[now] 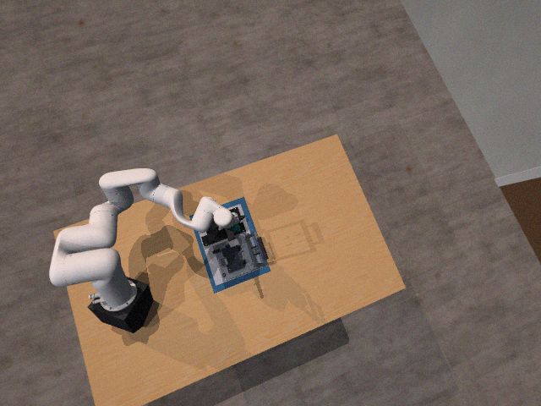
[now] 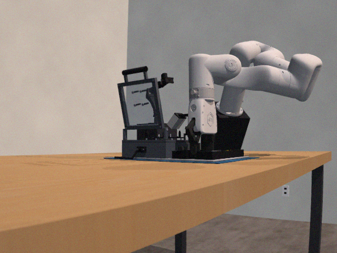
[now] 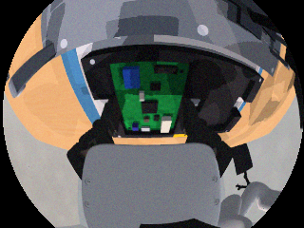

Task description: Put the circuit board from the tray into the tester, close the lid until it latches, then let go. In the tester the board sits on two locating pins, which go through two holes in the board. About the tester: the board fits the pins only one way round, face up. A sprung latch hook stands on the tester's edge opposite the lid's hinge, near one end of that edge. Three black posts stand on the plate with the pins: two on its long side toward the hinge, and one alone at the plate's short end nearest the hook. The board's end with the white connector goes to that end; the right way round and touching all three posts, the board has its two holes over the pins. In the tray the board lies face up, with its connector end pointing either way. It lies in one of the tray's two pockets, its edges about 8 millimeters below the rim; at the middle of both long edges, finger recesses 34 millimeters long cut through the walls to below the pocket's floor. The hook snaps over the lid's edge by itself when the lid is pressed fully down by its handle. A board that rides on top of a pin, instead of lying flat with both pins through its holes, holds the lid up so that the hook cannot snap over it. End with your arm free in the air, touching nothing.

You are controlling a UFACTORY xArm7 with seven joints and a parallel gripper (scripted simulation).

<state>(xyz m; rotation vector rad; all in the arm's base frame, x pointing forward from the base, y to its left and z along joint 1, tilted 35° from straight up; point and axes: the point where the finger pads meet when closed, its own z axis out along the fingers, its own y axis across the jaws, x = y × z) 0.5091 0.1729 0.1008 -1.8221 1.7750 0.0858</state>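
Now: hand 10 mm short of the tester, 130 mm to the left of it and 90 mm below it. The rest, counted from my hand: green circuit board right at my hand; tester plate 10 mm behind, 170 mm to the right, 50 mm above; latch hook 90 mm behind, 120 mm to the right, 60 mm above.
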